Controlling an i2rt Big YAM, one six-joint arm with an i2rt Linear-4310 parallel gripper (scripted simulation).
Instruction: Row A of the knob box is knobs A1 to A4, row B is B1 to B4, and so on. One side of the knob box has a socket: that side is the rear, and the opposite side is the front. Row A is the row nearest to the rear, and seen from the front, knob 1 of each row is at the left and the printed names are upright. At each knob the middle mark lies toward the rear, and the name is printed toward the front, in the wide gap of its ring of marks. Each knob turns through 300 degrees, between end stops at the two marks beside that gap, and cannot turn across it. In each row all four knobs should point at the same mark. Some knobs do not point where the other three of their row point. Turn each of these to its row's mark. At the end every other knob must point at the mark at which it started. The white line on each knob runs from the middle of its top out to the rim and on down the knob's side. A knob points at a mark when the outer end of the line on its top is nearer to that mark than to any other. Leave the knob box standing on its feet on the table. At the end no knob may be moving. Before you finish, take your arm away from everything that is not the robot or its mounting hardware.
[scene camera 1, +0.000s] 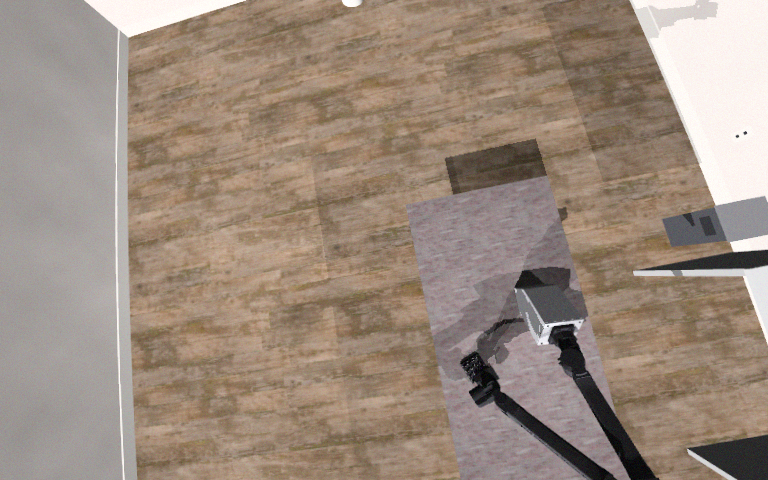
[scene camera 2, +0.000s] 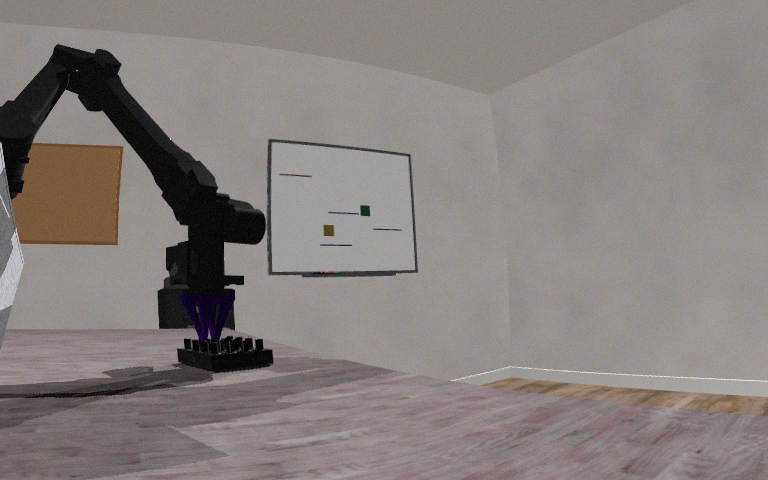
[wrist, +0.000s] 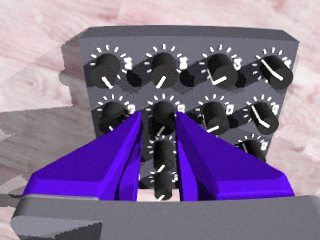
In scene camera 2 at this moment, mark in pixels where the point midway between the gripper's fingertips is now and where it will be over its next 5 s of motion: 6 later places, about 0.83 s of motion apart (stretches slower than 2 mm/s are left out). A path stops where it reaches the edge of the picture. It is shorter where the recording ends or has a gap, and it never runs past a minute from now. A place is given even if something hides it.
My gripper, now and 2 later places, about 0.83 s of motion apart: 209, 343; 207, 318; 208, 245
